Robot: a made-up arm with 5 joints.
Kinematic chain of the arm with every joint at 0, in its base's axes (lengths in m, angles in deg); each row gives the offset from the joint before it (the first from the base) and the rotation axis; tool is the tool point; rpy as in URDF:
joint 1: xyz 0.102 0 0.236 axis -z
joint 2: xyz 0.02 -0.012 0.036 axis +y
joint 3: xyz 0.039 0 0.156 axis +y
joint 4: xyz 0.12 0 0.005 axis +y
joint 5: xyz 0.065 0.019 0 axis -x
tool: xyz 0 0 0 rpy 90 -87.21 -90
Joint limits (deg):
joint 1: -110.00..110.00
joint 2: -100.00..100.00
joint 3: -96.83..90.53
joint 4: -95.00..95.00
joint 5: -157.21..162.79
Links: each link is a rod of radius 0.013 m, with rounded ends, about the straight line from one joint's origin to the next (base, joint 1, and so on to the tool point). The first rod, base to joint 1, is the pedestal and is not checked.
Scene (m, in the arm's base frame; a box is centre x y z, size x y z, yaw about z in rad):
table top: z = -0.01
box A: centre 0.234 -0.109 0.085 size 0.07 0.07 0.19 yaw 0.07
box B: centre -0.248 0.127 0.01 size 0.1 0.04 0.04 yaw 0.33
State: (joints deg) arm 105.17 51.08 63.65 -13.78 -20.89
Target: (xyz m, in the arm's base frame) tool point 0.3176 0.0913 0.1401
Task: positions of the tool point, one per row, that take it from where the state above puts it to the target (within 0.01 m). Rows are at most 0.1 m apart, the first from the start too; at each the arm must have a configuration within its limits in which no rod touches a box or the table.
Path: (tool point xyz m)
1: 0.1035 -0.1247 0.1765
2: 0.1335 -0.1361 0.1908
3: 0.1676 -0.1379 0.2075
4: 0.2023 -0.1288 0.2263
5: 0.2340 -0.1090 0.2467
6: 0.2712 -0.0868 0.2312
7: 0.3017 -0.0524 0.2122
8: 0.3214 -0.0084 0.1903
9: 0.3271 0.0412 0.1660
10: 0.3176 0.0913 0.1401

